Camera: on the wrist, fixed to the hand. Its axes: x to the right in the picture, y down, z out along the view.
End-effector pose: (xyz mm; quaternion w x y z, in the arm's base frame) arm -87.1 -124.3 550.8 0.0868 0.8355 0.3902 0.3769
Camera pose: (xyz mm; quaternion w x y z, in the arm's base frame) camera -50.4 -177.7 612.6 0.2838 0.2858 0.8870 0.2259
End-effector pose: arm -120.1 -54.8 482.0 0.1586 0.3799 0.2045 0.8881
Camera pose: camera -157.4 -129.6 514.0 0.7244 0.0806 0.4520 0.5143
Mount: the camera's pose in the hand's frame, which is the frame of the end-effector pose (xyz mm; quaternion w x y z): 11.5 85.0 -25.7 0.6947 0.0338 0.0473 -0.7170
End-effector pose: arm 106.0 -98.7 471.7 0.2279 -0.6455 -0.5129 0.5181
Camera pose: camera 164.7 -113.7 405.8 0.5758 -0.0975 -0.7908 0.1833
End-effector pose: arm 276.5 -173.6 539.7 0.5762 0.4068 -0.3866 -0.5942
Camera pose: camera 331.8 -188.0 608.6 0.0212 -0.6073 -0.0303 0.7936
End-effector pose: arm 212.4 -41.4 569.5 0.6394 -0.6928 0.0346 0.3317
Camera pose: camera 191.9 -75.7 489.4 0.7038 -0.5001 -0.4312 -0.2619
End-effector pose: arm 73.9 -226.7 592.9 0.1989 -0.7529 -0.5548 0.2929
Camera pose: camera 154.5 -241.0 556.5 0.3999 -0.1324 -0.9059 0.0440
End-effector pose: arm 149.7 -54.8 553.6 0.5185 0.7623 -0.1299 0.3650
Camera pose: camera 97.9 -66.4 625.7 0.6022 0.6229 0.4932 -0.0777
